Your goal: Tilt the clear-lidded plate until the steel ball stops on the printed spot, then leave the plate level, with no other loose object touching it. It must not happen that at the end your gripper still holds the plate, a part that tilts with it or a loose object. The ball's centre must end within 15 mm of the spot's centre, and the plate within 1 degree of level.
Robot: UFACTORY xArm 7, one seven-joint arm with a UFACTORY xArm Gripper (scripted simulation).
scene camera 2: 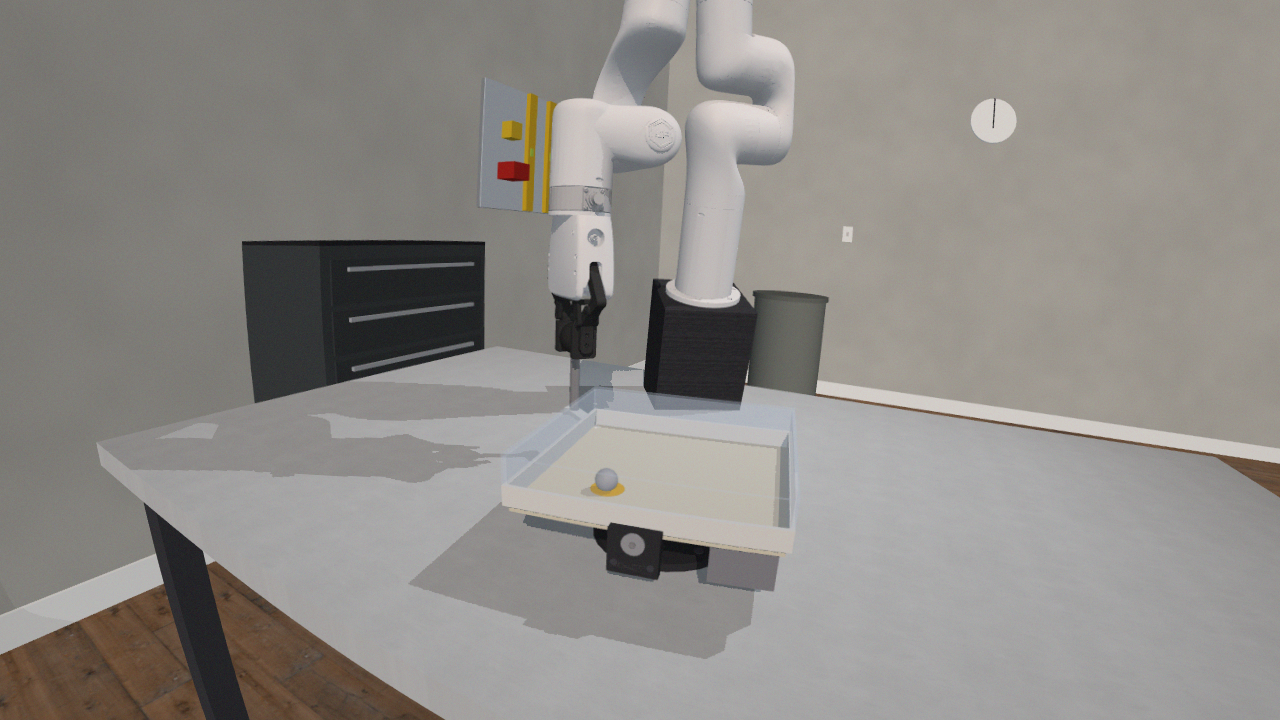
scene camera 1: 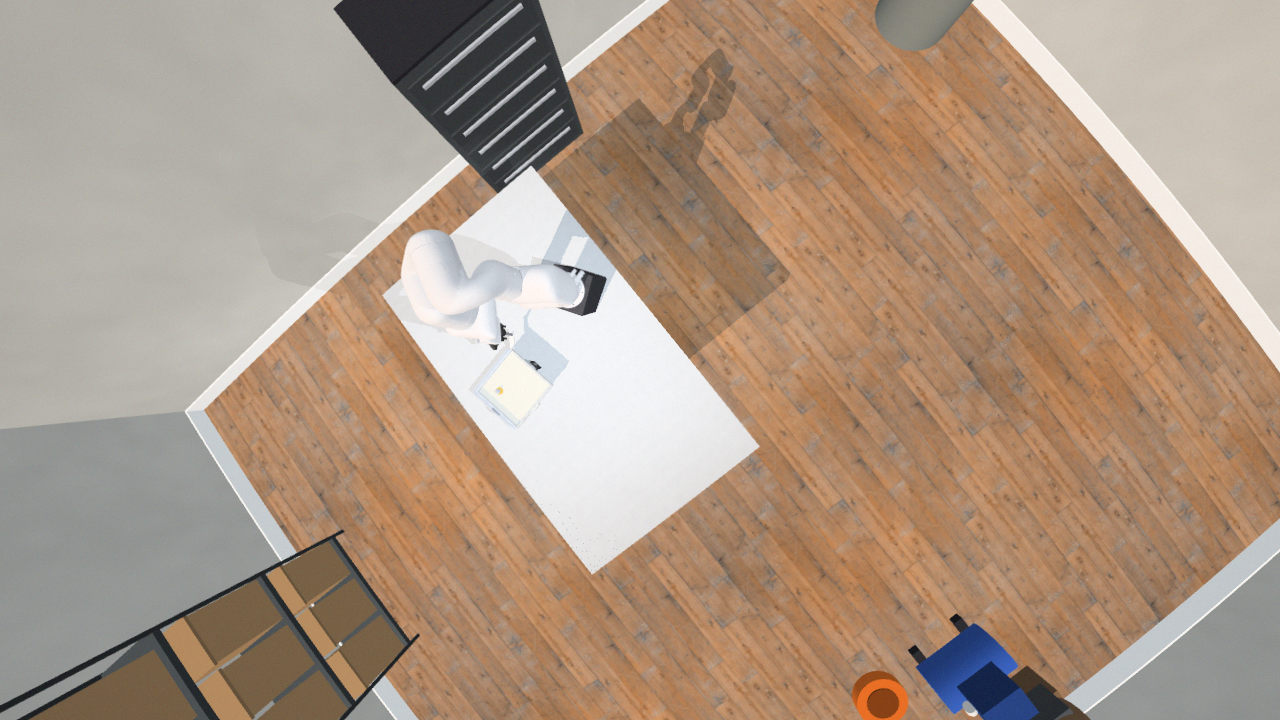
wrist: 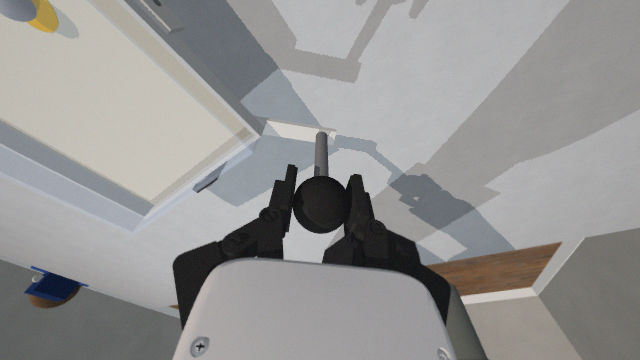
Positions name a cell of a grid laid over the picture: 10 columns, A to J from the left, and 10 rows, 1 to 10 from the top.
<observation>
In view: my gripper (scene camera 2: E5) and a clear-lidded plate (wrist: B4).
</observation>
